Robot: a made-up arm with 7 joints. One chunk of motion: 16 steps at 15 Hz.
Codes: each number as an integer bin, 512 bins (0 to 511) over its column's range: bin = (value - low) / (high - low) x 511, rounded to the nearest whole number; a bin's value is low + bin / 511 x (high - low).
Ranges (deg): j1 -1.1..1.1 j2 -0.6..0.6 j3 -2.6..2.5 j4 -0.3..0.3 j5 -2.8..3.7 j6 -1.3..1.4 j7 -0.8..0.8
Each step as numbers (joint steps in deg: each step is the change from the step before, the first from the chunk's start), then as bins.
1 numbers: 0.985 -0.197 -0.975 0.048 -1.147 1.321 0.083
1 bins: 484 172 163 296 130 496 282
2 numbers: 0.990 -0.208 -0.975 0.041 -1.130 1.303 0.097
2 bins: 485 167 163 290 131 493 286
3 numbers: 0.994 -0.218 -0.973 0.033 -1.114 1.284 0.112
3 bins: 486 163 163 284 133 489 291
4 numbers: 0.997 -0.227 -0.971 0.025 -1.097 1.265 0.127
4 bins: 487 159 163 277 134 485 296
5 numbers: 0.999 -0.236 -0.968 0.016 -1.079 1.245 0.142
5 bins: 488 155 164 269 135 482 301
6 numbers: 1.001 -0.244 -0.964 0.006 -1.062 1.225 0.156
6 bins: 488 152 164 261 137 478 305
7 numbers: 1.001 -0.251 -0.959 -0.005 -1.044 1.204 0.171
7 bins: 488 149 164 251 138 474 310
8 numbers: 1.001 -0.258 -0.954 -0.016 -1.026 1.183 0.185
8 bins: 488 146 165 242 139 470 315
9 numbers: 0.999 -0.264 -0.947 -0.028 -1.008 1.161 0.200
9 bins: 488 143 166 232 141 466 319
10 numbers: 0.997 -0.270 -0.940 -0.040 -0.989 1.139 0.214
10 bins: 487 141 166 221 142 462 324
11 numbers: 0.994 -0.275 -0.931 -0.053 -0.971 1.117 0.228
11 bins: 486 138 167 210 144 457 328
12 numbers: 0.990 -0.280 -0.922 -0.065 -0.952 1.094 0.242
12 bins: 485 136 168 200 145 453 333
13 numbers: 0.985 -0.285 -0.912 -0.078 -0.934 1.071 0.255
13 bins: 484 134 169 189 147 449 337
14 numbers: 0.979 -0.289 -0.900 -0.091 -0.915 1.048 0.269
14 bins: 483 132 170 178 148 444 341
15 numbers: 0.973 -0.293 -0.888 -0.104 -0.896 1.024 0.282
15 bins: 482 131 172 167 150 440 346
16 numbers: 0.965 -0.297 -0.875 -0.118 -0.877 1.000 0.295
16 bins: 480 129 173 155 151 435 350
